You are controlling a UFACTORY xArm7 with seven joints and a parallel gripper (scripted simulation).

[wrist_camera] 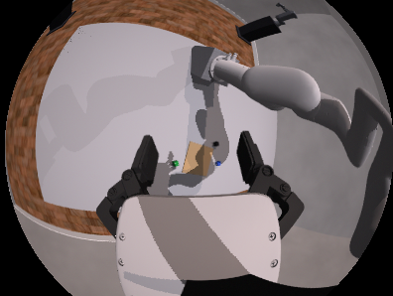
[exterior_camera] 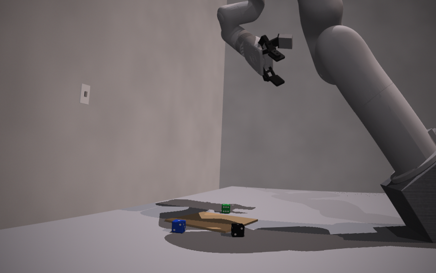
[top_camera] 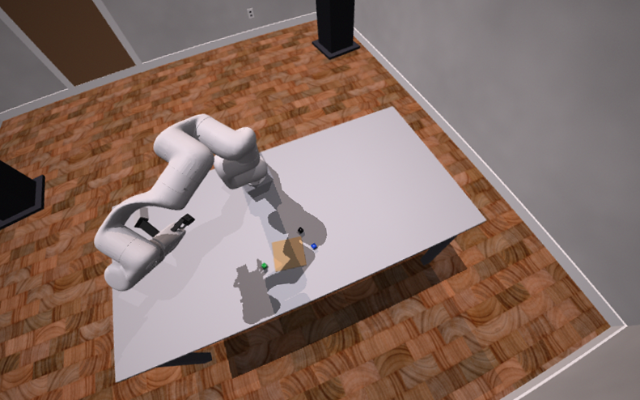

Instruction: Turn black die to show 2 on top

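Right now my hand is 110 mm short of the green die, 150 mm to the right of it and 380 mm above it. From my hand the other things lie so: black die (40 mm ahead, 370 mm to the left, 380 mm below); blue die (140 mm ahead, 380 mm to the left, 380 mm below); tan mat (110 mm ahead, 270 mm to the left, 390 mm below).
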